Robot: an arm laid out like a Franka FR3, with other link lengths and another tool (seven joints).
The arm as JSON. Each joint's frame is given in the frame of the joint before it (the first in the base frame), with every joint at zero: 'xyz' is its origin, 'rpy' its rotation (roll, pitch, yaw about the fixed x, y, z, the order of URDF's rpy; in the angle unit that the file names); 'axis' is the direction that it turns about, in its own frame. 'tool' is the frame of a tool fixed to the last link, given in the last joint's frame.
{
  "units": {
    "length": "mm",
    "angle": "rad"
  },
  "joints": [
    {
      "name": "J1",
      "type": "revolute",
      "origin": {
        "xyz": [
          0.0,
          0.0,
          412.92
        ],
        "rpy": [
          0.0,
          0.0,
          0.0
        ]
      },
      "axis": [
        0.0,
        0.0,
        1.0
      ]
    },
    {
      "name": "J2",
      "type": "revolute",
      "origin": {
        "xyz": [
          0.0,
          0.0,
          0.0
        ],
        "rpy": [
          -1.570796,
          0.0,
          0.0
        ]
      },
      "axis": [
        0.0,
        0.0,
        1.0
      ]
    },
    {
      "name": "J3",
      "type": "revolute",
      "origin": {
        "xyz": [
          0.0,
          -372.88,
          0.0
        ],
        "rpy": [
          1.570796,
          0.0,
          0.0
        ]
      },
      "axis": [
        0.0,
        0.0,
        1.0
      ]
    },
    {
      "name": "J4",
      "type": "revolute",
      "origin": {
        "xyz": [
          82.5,
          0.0,
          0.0
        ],
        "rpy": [
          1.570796,
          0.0,
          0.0
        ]
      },
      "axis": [
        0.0,
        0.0,
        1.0
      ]
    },
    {
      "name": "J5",
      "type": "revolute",
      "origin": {
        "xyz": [
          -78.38,
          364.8,
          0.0
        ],
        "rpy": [
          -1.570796,
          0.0,
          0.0
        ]
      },
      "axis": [
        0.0,
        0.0,
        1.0
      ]
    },
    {
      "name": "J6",
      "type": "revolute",
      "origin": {
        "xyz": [
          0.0,
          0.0,
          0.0
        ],
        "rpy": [
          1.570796,
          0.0,
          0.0
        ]
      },
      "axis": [
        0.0,
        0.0,
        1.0
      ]
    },
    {
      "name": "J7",
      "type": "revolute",
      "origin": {
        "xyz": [
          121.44,
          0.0,
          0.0
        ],
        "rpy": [
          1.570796,
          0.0,
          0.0
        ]
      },
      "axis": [
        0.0,
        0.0,
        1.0
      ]
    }
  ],
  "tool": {
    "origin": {
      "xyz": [
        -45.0,
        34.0,
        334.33
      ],
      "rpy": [
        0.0,
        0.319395,
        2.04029
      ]
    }
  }
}
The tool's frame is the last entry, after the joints.
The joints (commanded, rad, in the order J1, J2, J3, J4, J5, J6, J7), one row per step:
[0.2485, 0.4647, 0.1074, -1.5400, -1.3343, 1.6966, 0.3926]
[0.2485, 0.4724, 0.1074, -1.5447, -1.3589, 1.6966, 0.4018]
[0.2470, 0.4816, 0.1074, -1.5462, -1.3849, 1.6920, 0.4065]
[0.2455, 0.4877, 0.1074, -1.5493, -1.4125, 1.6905, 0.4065]
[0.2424, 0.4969, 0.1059, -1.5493, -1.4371, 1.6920, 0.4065]
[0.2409, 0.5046, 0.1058, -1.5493, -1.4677, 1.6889, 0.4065]
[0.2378, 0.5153, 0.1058, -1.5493, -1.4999, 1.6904, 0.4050]
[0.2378, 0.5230, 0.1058, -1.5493, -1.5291, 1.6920, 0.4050]
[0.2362, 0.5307, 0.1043, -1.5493, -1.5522, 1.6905, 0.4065]
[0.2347, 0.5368, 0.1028, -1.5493, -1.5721, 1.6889, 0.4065]
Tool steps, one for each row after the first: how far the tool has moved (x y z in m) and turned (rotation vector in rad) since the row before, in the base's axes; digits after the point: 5 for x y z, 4 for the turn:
[0.00327, -0.00056, -0.00086, -0.0211, -0.0043, 0.0079]
[0.00316, -0.00229, 0.00057, -0.0252, -0.0019, 0.0045]
[0.00379, -0.00156, 0.00236, -0.0264, 0.0001, 0.0096]
[0.00466, -0.00269, 0.00043, -0.0227, 0.0009, 0.0080]
[0.00458, -0.00129, 0.00361, -0.0288, -0.0021, 0.0097]
[0.00616, -0.00111, 0.00127, -0.0290, 0.0018, 0.0135]
[0.00562, 0.00143, 0.00244, -0.0251, -0.0014, 0.0153]
[0.00365, -0.00138, 0.00124, -0.0216, -0.0012, 0.0067]
[0.00304, -0.00134, 0.00156, -0.0192, -0.0004, 0.0055]

